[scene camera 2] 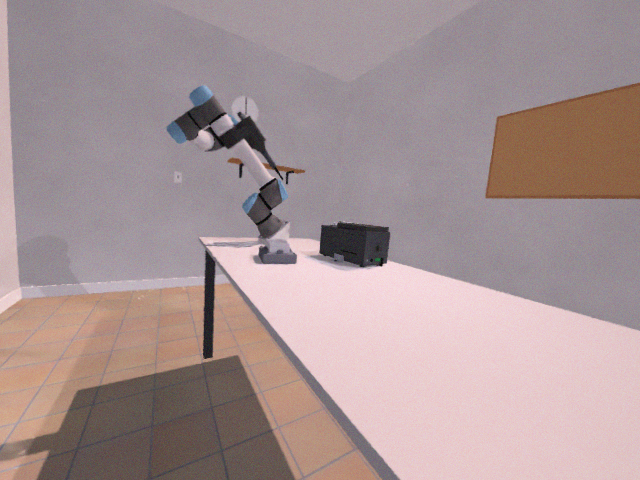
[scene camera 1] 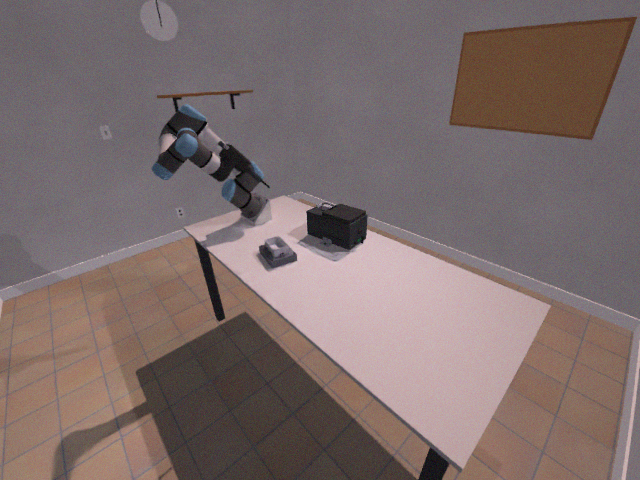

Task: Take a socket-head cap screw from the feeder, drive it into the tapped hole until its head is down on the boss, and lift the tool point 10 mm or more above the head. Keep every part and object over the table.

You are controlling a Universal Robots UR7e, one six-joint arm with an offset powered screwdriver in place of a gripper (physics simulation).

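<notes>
The black box-shaped screw feeder [scene camera 1: 337, 225] [scene camera 2: 354, 243] stands on the table near the robot's base. A small grey block with a raised boss [scene camera 1: 277, 252] [scene camera 2: 277, 256] sits on the table beside it; the tapped hole is too small to make out. My screwdriver [scene camera 1: 268, 186] [scene camera 2: 282, 178] hangs high above the table, its thin tip slanting down to the right, well apart from both the feeder and the block. Whether a screw sits on the tip is too small to tell. No cap screw can be made out in either view.
The white table [scene camera 1: 392, 310] [scene camera 2: 413, 335] carries the robot's base [scene camera 1: 256, 210] [scene camera 2: 277, 238] at its far end. The folded arm stands behind the block. A wooden shelf [scene camera 1: 206, 94] [scene camera 2: 295, 169] and a cork board [scene camera 1: 537, 77] [scene camera 2: 563, 149] are on the walls.
</notes>
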